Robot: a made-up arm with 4 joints.
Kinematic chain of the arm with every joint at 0, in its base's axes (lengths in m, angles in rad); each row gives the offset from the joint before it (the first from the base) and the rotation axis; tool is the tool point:
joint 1: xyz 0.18 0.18 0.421 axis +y
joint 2: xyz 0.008 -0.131 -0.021 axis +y
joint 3: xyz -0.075 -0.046 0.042 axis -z
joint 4: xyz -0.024 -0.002 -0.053 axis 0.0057 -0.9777 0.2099
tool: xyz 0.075 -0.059 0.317
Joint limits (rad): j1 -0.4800..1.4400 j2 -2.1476..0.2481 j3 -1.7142..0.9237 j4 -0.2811..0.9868
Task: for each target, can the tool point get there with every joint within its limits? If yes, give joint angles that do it. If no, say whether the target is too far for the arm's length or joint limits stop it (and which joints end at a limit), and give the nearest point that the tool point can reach.
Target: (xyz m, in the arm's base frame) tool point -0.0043 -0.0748 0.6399
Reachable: yes | joints 0.0724 -0.6077 0.3533 -0.0250
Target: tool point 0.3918 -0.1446 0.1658
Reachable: no: joint limits stop it (at a limit: joint 1, joint 2, joint 4) | nearest point 0.3200 -0.1356 0.0650 | short by 0.124 m
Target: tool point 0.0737 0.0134 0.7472
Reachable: yes | joints 0.6872 -0.3996 0.6353 0.5032
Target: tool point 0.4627 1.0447 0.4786
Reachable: no: too far | nearest point 0.4312 0.1419 0.4722 | short by 0.903 m
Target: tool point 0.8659 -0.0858 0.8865
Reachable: no: too far | nearest point 0.4506 -0.0361 0.6647 | short by 0.473 m
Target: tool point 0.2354 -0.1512 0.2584
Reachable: no: joint limits stop it (at a limit: joint 1, joint 2, joint 4) | nearest point 0.1879 -0.2354 0.1396 | short by 0.153 m
